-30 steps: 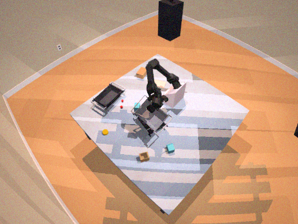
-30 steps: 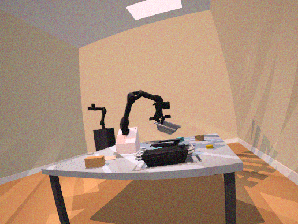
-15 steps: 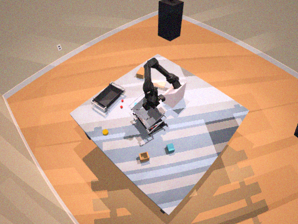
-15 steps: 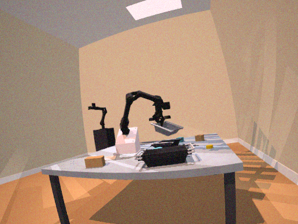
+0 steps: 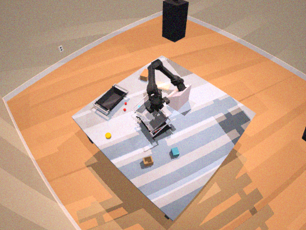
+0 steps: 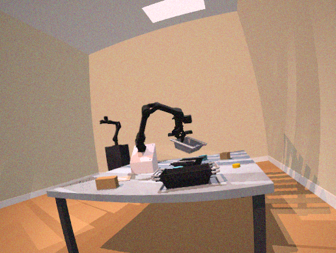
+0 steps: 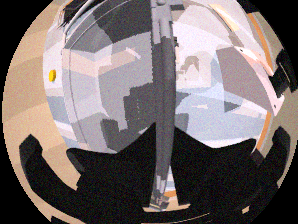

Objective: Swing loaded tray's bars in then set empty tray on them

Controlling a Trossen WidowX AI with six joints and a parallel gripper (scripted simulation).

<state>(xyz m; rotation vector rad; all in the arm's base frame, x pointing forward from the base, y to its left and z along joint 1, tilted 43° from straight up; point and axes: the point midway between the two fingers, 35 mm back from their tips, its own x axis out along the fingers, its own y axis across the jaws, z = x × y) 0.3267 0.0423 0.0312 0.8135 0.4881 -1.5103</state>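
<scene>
Right now my gripper tip is 70 mm short of the grey tray and 20 mm to the left of it. The rest, counted from my gripper tip: yellow disc: 390 mm ahead, 210 mm to the right, 170 mm below; then orange block: 350 mm behind, 510 mm to the right, 150 mm below; then brown box: 320 mm ahead, 200 mm to the left, 170 mm below.
</scene>
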